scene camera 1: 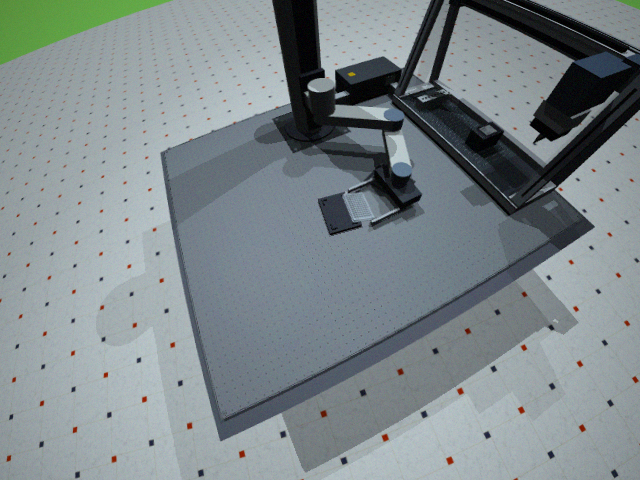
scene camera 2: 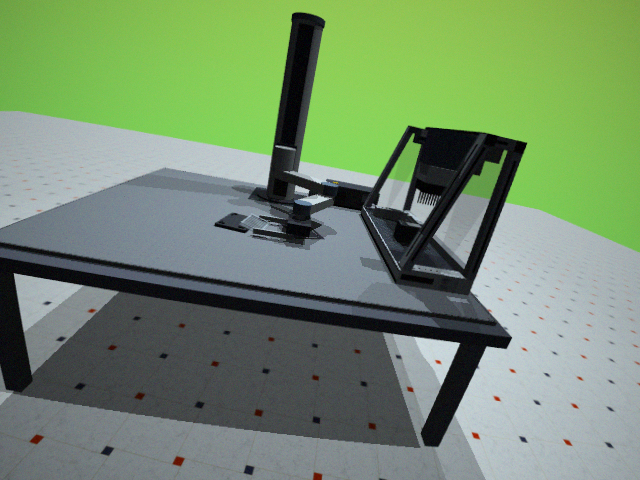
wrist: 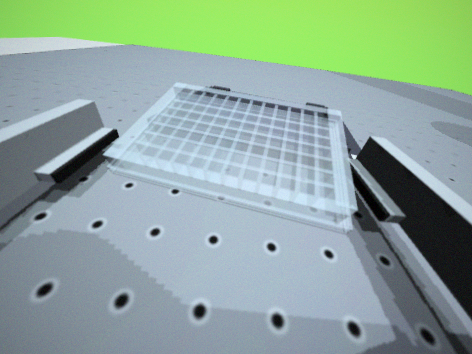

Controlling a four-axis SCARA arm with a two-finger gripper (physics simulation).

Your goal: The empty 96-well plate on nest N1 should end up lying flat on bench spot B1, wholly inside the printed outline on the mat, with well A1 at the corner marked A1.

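Frame: origin at the arm's base, x right, y ahead, z up, level; metres.
Where they show: gripper, fingertip midpoint: (scene camera 1: 359,206) (scene camera 2: 256,223) (wrist: 232,134); arm's base, origin of the base link: (scene camera 1: 310,126) (scene camera 2: 279,199).
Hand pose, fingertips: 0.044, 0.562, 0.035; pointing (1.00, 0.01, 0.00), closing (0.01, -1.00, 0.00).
Note:
Each offset is from my fingertips to the top centre of the thing, as dx, dy, dz. "spot": to the spot under its first point. Level surfaces: height alone.
The clear 96-well plate @[+0.004, -0.004, +0.013] (scene camera 1: 358,206) (scene camera 2: 255,222) (wrist: 240,145) sits off-centre, across the edge of the black nest @[+0.075, -0.022, -0.004] (scene camera 1: 337,213) (scene camera 2: 230,221) and overhanging on the arm's side. It appears to slope down toward the arm. Two dark corner pieces of the nest show past its far edge in the wrist view. The gripper (scene camera 1: 359,207) (scene camera 2: 256,225) (wrist: 235,146) is open, low over the bench, with its fingers on either side of the plate. In the wrist view the right pad is very near the plate's edge; the left has a small gap. I cannot make out spot B1 or the A1 mark.
The arm's column (scene camera 1: 305,67) (scene camera 2: 297,103) stands behind the nest. A black box @[spot: -0.402, -0.612, +0.093] (scene camera 1: 368,77) (scene camera 2: 354,195) is at the back. A framed machine (scene camera 1: 454,167) (scene camera 2: 381,248) with a pipetting head @[spot: -0.509, +0.199, +0.433] (scene camera 1: 584,87) (scene camera 2: 444,155) stands on the right of the perforated bench @[dz -0.022] (scene camera 1: 289,310) (scene camera 2: 155,232).

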